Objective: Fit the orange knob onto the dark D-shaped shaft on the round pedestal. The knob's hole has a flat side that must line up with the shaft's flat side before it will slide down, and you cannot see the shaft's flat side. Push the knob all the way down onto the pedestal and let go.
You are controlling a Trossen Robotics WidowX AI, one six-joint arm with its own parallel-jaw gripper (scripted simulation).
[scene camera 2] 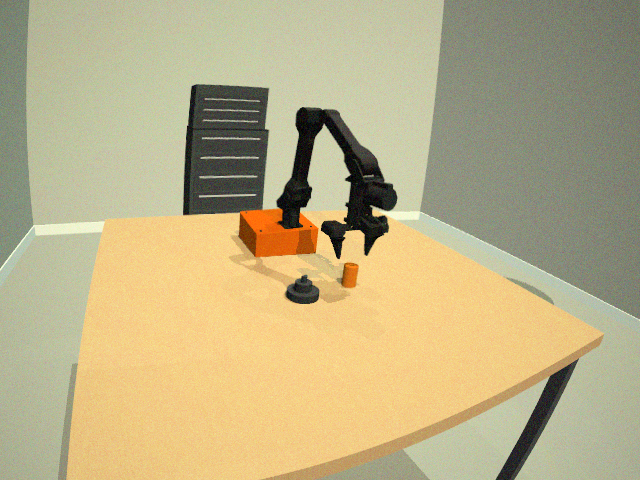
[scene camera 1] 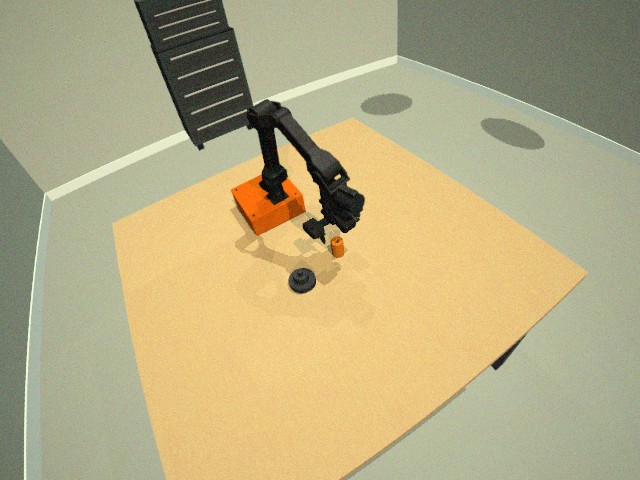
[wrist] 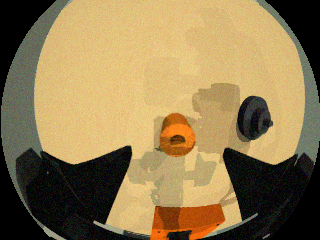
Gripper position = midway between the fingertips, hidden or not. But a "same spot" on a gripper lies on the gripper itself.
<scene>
my gripper: scene camera 2; scene camera 1 335, 235; wrist
same spot on my gripper: (wrist: 89, 189) = (scene camera 2: 372, 237)
</scene>
